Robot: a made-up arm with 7 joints.
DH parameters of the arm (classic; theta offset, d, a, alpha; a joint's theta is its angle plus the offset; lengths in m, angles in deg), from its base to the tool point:
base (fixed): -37.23 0 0.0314 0
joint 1: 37.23 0.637 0.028 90
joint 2: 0 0.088 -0.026 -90
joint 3: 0 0.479 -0.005 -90
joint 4: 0 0.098 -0.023 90
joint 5: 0 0.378 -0.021 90
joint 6: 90 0.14 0.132 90
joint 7: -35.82 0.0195 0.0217 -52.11
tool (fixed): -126.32 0.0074 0 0
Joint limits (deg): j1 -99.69..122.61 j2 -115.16..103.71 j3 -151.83..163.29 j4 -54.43..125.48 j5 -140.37..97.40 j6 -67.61..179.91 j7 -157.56..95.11
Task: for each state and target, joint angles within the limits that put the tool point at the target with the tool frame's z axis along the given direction. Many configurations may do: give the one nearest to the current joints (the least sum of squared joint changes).
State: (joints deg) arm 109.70 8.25 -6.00 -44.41 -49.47 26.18 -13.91
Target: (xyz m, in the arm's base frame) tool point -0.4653 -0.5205 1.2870 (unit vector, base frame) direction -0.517 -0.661 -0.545
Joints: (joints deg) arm 65.55 34.87 -39.96 -19.97 -95.71 12.76 22.14
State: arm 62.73 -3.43 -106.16 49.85 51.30 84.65 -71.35
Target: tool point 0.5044 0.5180 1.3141 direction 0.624 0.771 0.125
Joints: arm 68.25 -49.48 -97.16 27.04 23.36 43.58 -100.66
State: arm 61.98 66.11 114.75 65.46 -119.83 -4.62 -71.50
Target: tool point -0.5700 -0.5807 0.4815 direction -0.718 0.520 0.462
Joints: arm 59.94 76.82 118.66 73.69 -111.82 -10.67 -87.92
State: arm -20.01 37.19 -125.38 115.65 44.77 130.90 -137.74
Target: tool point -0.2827 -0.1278 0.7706 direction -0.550 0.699 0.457
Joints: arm -17.40 32.48 -147.37 120.28 82.50 167.24 -104.55
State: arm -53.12 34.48 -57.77 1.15 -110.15 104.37 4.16
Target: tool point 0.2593 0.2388 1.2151 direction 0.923 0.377 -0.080
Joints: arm -69.74 22.55 -59.41 -39.68 -98.26 134.06 44.16
